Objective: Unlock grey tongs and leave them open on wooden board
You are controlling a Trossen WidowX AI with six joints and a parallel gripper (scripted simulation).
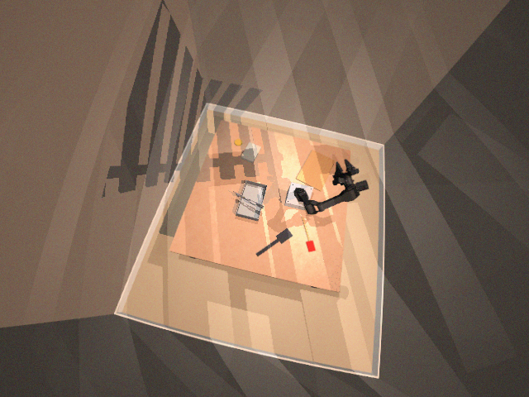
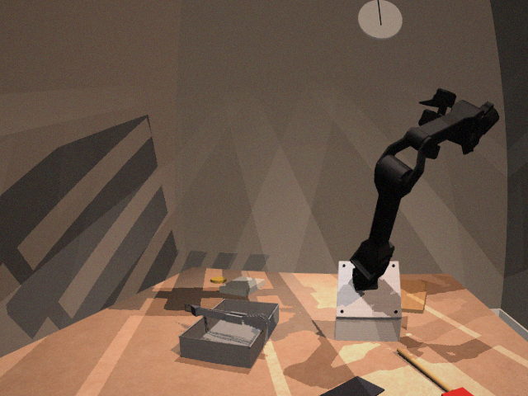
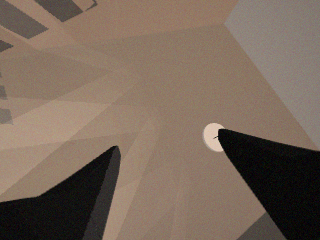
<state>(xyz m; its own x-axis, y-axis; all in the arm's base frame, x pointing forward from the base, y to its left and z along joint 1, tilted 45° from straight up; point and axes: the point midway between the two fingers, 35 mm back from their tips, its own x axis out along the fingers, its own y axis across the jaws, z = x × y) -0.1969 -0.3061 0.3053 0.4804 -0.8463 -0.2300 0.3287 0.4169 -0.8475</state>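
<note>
My gripper tip is 580 mm above the grey roasting tin, 510 mm short of it and 120 mm to the right of it. Also, from my gripper tip: black spatula (610 mm below, 410 mm to the left, 260 mm ahead); then red-headed tool (600 mm below, 330 mm to the left, 10 mm ahead); then wooden board (600 mm below, 300 mm to the right, 10 mm behind).
</note>
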